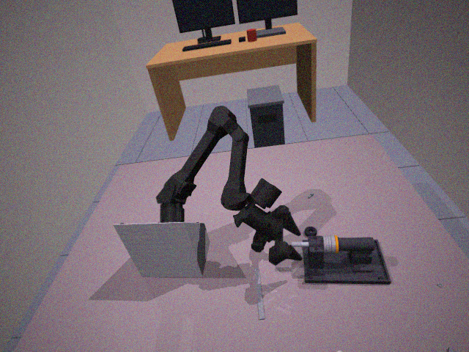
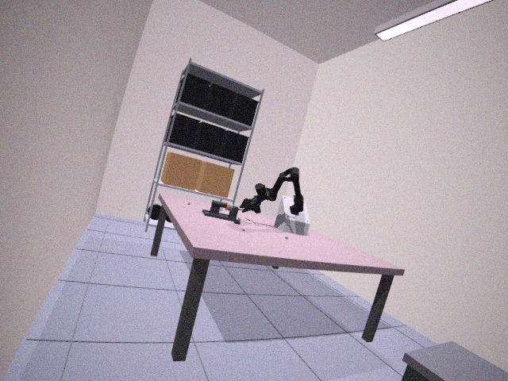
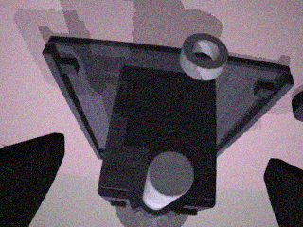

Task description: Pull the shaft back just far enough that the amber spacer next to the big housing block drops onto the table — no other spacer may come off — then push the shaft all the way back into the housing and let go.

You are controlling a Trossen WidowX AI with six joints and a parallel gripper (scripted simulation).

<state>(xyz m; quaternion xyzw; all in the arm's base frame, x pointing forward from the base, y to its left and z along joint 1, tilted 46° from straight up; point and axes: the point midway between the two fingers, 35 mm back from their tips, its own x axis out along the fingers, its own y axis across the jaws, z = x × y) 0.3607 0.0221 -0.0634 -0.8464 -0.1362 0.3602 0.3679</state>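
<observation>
Right now my gripper tip is 70 mm short of the pale shaft and 10 mm below it. Round my gripper tip: black ring knob (110 mm to the left, 60 mm below, 40 mm ahead); then thin grey strip (130 mm behind, 110 mm to the right, 70 mm below); then amber spacer (100 mm ahead, 10 mm above).
</observation>
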